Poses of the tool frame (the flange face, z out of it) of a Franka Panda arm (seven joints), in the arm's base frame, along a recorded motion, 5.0 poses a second.
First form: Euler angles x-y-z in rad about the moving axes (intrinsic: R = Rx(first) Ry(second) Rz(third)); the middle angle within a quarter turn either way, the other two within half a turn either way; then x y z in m.
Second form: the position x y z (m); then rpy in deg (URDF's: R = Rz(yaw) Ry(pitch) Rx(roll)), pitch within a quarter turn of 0, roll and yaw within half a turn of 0. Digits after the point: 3 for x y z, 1 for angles.
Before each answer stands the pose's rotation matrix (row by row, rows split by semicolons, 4 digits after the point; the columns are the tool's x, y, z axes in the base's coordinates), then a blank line. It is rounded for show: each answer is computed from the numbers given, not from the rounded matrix.
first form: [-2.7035 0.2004 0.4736 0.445 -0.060 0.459]
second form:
0.8721 -0.4470 0.1991; -0.4882 -0.7674 0.4157; -0.0331 -0.4597 -0.8874

[0.445 -0.060 0.459 -152.6 1.9 -29.2]
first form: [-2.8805 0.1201 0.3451 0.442 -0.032 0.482]
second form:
0.9343 -0.3359 0.1198; -0.3559 -0.8987 0.2563; 0.0216 -0.2821 -0.9591

[0.442 -0.032 0.482 -163.6 -1.2 -20.9]
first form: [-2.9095 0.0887 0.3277 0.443 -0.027 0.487]
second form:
0.9431 -0.3206 0.0886; -0.3325 -0.9148 0.2291; 0.0076 -0.2455 -0.9694

[0.443 -0.027 0.487 -165.8 -0.4 -19.4]
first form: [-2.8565 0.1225 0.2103 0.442 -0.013 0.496]
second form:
0.9706 -0.2072 0.1222; -0.2339 -0.9313 0.2791; 0.0560 -0.2995 -0.9524

[0.442 -0.013 0.496 -162.5 -3.2 -13.6]
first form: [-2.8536 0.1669 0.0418 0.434 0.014 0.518]
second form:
0.9852 -0.0412 0.1661; -0.0872 -0.9560 0.2801; 0.1473 -0.2904 -0.9455

[0.434 0.014 0.518 -162.9 -8.5 -5.1]
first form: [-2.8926 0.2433 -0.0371 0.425 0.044 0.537]
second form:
0.9699 0.0360 0.2409; -0.0234 -0.9707 0.2392; 0.2425 -0.2376 -0.9406

[0.425 0.044 0.537 -165.8 -14.0 -1.4]
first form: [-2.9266 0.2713 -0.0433 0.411 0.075 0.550]
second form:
0.9625 0.0417 0.2680; -0.0148 -0.9785 0.2055; 0.2708 -0.2018 -0.9412

[0.411 0.075 0.550 -167.9 -15.7 -0.9]
